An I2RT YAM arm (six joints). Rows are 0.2 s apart.
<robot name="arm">
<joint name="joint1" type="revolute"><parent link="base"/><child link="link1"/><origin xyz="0 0 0.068" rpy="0 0 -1.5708"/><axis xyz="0 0 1"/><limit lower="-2.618" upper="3.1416"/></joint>
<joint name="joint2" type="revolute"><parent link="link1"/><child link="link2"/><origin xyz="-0.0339 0.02 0.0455" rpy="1.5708 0 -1.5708"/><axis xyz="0 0 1"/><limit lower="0" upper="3.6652"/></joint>
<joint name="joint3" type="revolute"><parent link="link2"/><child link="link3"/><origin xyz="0.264 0 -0.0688" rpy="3.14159 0 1.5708"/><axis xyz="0 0 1"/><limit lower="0" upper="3.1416"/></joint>
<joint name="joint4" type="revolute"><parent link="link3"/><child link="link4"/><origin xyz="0.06 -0.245 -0.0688" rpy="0 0 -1.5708"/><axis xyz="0 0 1"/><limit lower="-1.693" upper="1.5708"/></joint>
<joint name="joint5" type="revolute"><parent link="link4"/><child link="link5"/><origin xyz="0.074 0.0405 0.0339" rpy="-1.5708 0 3.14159"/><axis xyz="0 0 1"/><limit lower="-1.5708" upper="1.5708"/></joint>
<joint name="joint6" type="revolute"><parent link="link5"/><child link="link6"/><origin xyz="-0.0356 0 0.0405" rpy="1.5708 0 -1.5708"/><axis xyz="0 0 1"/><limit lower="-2.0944" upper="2.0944"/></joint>
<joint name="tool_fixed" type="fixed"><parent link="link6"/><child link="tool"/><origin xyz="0 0 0" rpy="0 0 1.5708"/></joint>
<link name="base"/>
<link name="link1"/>
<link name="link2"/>
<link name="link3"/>
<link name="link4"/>
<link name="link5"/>
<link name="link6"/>
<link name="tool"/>
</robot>
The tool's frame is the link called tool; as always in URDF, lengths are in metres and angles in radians.
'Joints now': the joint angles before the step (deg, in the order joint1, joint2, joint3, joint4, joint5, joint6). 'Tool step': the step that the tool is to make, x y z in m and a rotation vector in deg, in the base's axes. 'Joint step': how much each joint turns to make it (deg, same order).
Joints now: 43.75, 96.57, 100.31, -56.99, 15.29, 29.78
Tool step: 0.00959, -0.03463, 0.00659, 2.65, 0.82, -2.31
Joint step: -5.75, -3.43, -2.44, 0.41, -4.11, -1.22
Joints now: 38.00, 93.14, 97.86, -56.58, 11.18, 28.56
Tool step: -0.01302, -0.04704, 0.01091, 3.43, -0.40, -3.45
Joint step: -5.90, -8.17, -6.00, 0.18, -3.55, -0.27
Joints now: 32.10, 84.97, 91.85, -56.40, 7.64, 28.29
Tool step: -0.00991, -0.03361, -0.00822, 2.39, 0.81, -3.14
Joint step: -5.18, -6.01, -7.17, 1.62, -3.21, 0.07
